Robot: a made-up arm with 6 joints.
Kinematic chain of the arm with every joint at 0, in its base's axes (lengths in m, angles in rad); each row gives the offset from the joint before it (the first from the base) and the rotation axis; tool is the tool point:
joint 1: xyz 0 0 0.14 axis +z
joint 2: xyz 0 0.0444 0 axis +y
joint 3: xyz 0 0 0.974 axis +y
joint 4: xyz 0 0 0.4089 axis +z
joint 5: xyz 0 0 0 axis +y
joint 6: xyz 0 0 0.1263 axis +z
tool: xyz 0 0 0
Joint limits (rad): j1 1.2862..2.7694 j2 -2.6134..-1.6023 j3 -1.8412..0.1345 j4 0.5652..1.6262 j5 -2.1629..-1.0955 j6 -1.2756..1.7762
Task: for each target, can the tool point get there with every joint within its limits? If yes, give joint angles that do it. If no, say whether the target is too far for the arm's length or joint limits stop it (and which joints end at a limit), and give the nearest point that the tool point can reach.
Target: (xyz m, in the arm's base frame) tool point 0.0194 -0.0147 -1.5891
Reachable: no: too far | nearest point 0.2150 -0.1629 -1.1228 | short by 0.527 m
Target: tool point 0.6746 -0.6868 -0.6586
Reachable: yes | joints 2.2985 -2.0147 -0.7013 0.8364 -1.7999 0.5840
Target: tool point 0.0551 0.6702 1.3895
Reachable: no: joint limits stop it (at a limit: joint 1, joint 2, joint 3, joint 4, joint 5) | nearest point 0.7387 -0.2758 -0.1875 | short by 1.962 m
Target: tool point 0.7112 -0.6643 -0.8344
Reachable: yes | joints 2.3136 -2.2446 -0.2813 1.2388 -1.4819 -0.4088
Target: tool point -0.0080 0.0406 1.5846
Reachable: no: joint limits stop it (at a limit: joint 1, joint 2, joint 3, joint 4, joint 5) | nearest point 0.7387 -0.2758 -0.1875 | short by 1.949 m
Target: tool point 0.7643 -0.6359 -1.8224
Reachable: no: too far | nearest point 0.5274 -0.4388 -1.1358 | short by 0.753 m
